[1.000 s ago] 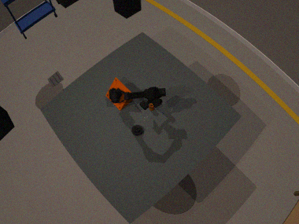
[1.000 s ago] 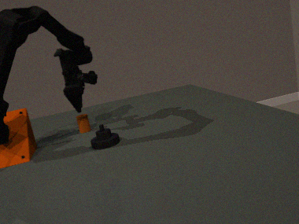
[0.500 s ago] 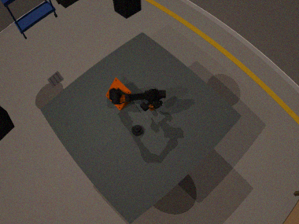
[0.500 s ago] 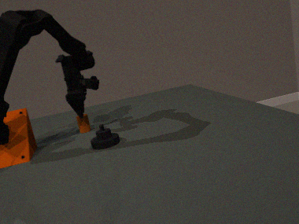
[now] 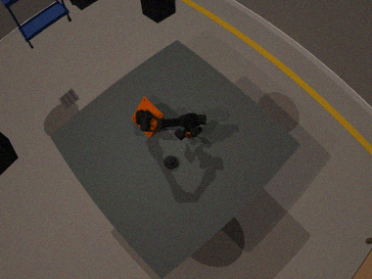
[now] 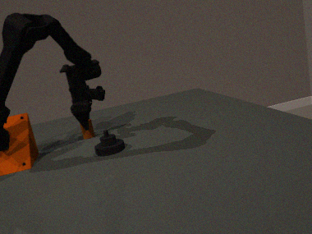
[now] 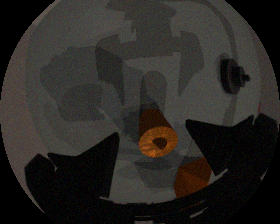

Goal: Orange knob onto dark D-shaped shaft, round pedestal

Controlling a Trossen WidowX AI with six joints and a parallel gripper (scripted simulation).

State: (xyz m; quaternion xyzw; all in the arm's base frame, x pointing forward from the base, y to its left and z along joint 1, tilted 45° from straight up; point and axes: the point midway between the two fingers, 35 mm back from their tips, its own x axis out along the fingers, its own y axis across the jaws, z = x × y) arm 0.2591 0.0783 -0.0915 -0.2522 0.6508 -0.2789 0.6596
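Right now the knob is 1 cm below my gripper tip. Round my gripper tip: dark pedestal 6 cm ahead, 21 cm to the right, 1 cm below.
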